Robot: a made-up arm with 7 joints. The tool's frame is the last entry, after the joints.
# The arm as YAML. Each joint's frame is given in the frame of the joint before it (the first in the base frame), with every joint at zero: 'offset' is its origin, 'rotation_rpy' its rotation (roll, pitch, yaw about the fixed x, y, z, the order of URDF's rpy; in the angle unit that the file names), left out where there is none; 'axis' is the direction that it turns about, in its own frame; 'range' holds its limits. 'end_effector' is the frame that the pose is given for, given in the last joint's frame.
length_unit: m
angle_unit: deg
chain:
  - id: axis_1
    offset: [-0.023, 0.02, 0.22]
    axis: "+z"
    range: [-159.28, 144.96]
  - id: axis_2
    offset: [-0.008, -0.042, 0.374]
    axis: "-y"
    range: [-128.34, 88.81]
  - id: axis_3
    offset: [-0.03, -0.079, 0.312]
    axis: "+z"
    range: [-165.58, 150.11]
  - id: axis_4
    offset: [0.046, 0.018, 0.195]
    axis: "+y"
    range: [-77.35, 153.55]
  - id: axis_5
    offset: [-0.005, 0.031, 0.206]
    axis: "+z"
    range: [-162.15, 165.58]
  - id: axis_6
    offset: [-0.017, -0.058, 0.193]
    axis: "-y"
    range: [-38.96, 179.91]
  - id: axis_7
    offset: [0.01, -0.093, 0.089]
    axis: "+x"
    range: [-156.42, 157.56]
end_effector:
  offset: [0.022, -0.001, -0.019]
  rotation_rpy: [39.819, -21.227, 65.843]
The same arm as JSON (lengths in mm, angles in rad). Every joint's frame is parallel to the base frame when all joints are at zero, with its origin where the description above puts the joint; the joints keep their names.
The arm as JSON. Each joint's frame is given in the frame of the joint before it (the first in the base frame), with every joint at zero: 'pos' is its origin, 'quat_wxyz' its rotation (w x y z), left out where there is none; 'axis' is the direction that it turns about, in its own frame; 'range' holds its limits. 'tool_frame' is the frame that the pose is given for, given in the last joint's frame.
{
  "length_unit": "mm",
  "angle_unit": "rad",
  "joints": [
    {
      "joint": "axis_1",
      "pos": [
        -23.0,
        20.0,
        220.0
      ],
      "axis": [
        0.0,
        0.0,
        1.0
      ],
      "range": [
        -2.78,
        2.53
      ]
    },
    {
      "joint": "axis_2",
      "pos": [
        -8.0,
        -42.0,
        374.0
      ],
      "axis": [
        0.0,
        -1.0,
        0.0
      ],
      "range": [
        -2.24,
        1.55
      ]
    },
    {
      "joint": "axis_3",
      "pos": [
        -30.0,
        -79.0,
        312.0
      ],
      "axis": [
        0.0,
        0.0,
        1.0
      ],
      "range": [
        -2.8899,
        2.6199
      ]
    },
    {
      "joint": "axis_4",
      "pos": [
        46.0,
        18.0,
        195.0
      ],
      "axis": [
        0.0,
        1.0,
        0.0
      ],
      "range": [
        -1.35,
        2.68
      ]
    },
    {
      "joint": "axis_5",
      "pos": [
        -5.0,
        31.0,
        206.0
      ],
      "axis": [
        0.0,
        0.0,
        1.0
      ],
      "range": [
        -2.8301,
        2.8899
      ]
    },
    {
      "joint": "axis_6",
      "pos": [
        -17.0,
        -58.0,
        193.0
      ],
      "axis": [
        0.0,
        -1.0,
        0.0
      ],
      "range": [
        -0.68,
        3.14
      ]
    },
    {
      "joint": "axis_7",
      "pos": [
        10.0,
        -93.0,
        89.0
      ],
      "axis": [
        1.0,
        0.0,
        0.0
      ],
      "range": [
        -2.73,
        2.7499
      ]
    }
  ],
  "tool_frame": {
    "pos": [
      22.0,
      -1.0,
      -19.0
    ],
    "quat_wxyz": [
      0.741655,
      0.375079,
      0.036546,
      0.554913
    ]
  }
}

